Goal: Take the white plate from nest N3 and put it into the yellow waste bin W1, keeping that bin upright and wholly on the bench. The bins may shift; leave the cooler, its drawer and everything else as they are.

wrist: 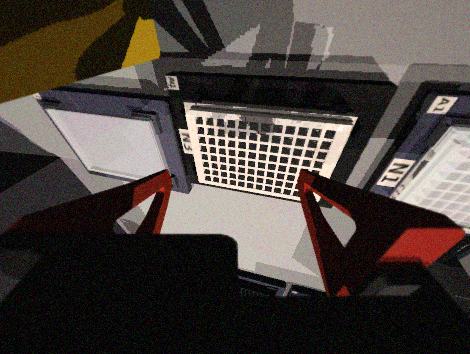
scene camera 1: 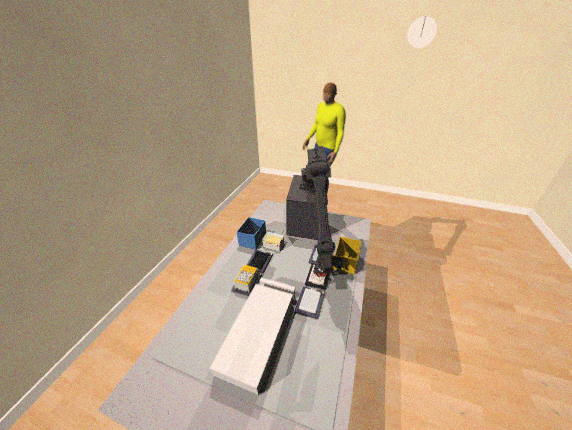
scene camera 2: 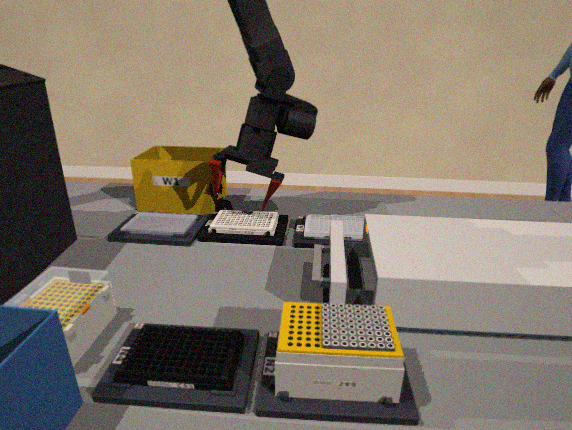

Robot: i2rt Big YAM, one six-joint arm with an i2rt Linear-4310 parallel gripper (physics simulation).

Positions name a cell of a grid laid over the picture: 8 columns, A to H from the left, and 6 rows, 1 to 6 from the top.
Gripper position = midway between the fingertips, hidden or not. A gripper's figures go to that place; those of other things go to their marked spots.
Labels:
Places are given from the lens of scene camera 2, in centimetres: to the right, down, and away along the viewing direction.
my gripper (scene camera 2: D3): -9, -2, 80
white plate (scene camera 2: D4): -12, 1, 79
white cooler (scene camera 2: G4): 27, 8, 50
The marked spots on the white cooler and the white plate are 49 cm apart.

